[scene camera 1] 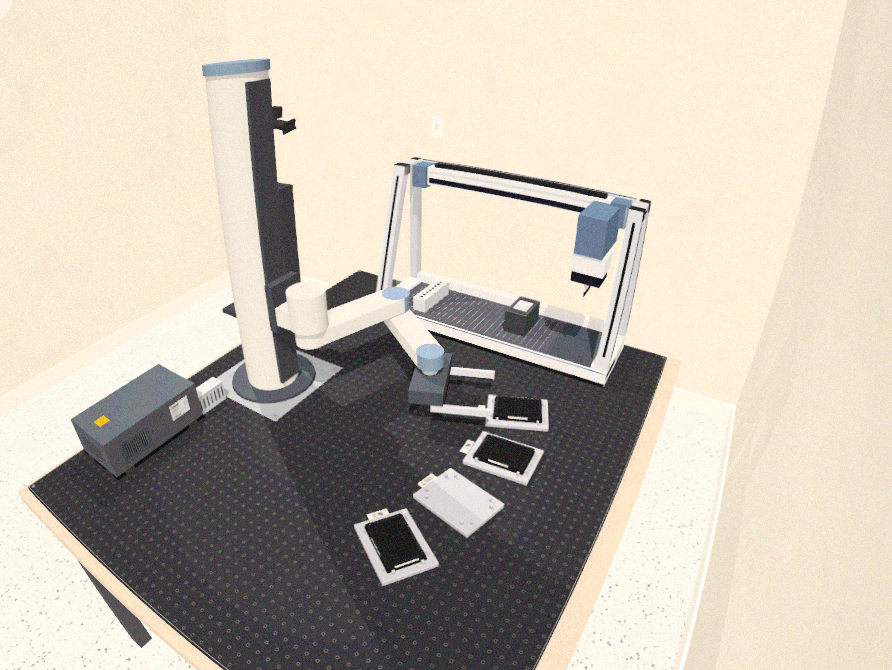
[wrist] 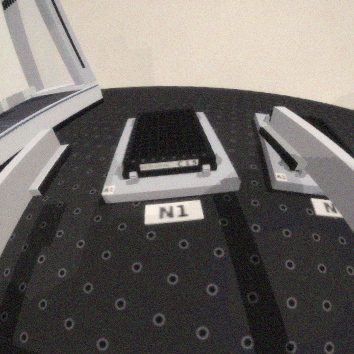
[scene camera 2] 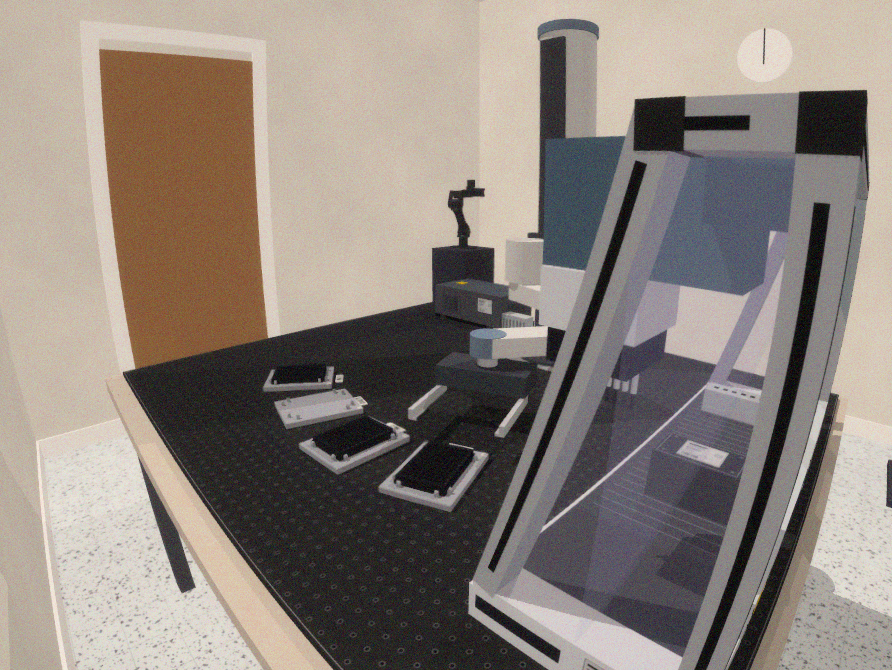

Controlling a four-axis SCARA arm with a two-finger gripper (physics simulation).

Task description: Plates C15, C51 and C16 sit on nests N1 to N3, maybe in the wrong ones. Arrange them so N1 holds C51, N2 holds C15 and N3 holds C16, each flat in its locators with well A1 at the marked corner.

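Where they show: gripper, fingertip midpoint: (scene camera 1: 492, 393) (wrist: 162, 124) (scene camera 2: 454, 423); arm's base, origin of the base link: (scene camera 1: 274, 380).
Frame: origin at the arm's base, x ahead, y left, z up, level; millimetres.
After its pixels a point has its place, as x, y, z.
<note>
Plate C15 (scene camera 1: 517, 408) {676, 211, 35} (scene camera 2: 434, 465) {685, 219, 39} (wrist: 167, 137) {656, 205, 39}, black, lies flat on nest N1 (scene camera 1: 519, 426) {705, 160, 23} (wrist: 170, 189) {600, 184, 24}; its label faces the wrist camera, and the nest's A1 mark is at its near left corner. A black plate (scene camera 1: 503, 452) {714, 38, 36} (scene camera 2: 353, 436) {724, 49, 38} lies on nest N2 (scene camera 1: 504, 473) {743, -15, 25} (wrist: 300, 186) {633, 70, 21}; its label is unreadable. Another black plate (scene camera 1: 395, 540) {639, -318, 39} (scene camera 2: 299, 373) {641, -308, 36} lies on N3, its label unreadable too. My gripper (scene camera 1: 492, 393) {610, 188, 77} (scene camera 2: 456, 424) {610, 188, 77} (wrist: 162, 124) {610, 188, 77} is open and empty, on the column side of N1 and above the mat, its fingers pointing towards N1. Well A1 cannot be made out on any plate.
The grey OUT nest (scene camera 1: 458, 501) {692, -146, 25} (scene camera 2: 317, 407) {695, -129, 25} holds no plate and lies between N2 and N3. The framed gantry machine (scene camera 1: 519, 188) {468, 622, 491} stands behind N1. A grey box (scene camera 1: 137, 418) {-47, -434, 128} (scene camera 2: 472, 301) {-35, -370, 94} stands beside the arm's column (scene camera 1: 237, 216) {32, -68, 533}.
</note>
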